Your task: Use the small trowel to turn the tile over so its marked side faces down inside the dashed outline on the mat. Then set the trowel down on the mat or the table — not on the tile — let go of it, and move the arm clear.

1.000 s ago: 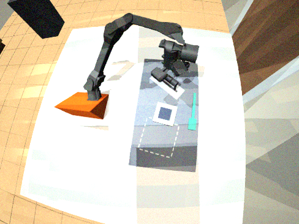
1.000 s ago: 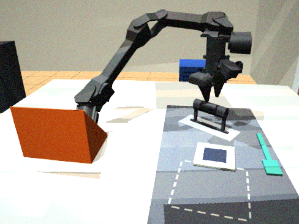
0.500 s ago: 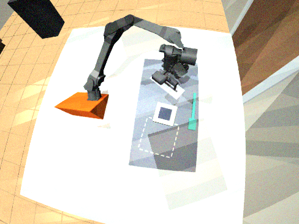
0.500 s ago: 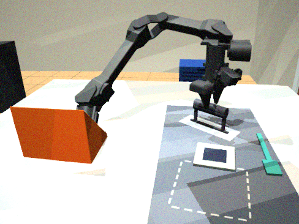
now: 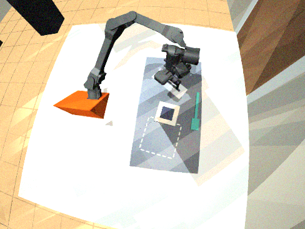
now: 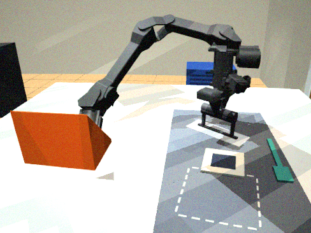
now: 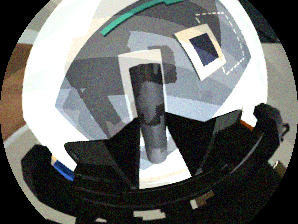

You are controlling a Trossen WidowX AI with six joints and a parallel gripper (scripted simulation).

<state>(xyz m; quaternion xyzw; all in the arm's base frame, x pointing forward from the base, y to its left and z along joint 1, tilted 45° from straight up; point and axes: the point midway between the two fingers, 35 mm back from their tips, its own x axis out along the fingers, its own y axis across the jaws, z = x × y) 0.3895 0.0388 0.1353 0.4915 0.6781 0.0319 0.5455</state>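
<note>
Right now my gripper tip is 3 cm above the small trowel, 2 cm short of it and 1 cm to the left of it. From my gripper tip the other things lie so: tile (18 cm to the right, 6 cm below, 1 cm behind); then teal flat tool (18 cm to the right, 14 cm ahead, 6 cm below); then grey mat (15 cm to the right, 9 cm below, 1 cm ahead).
</note>
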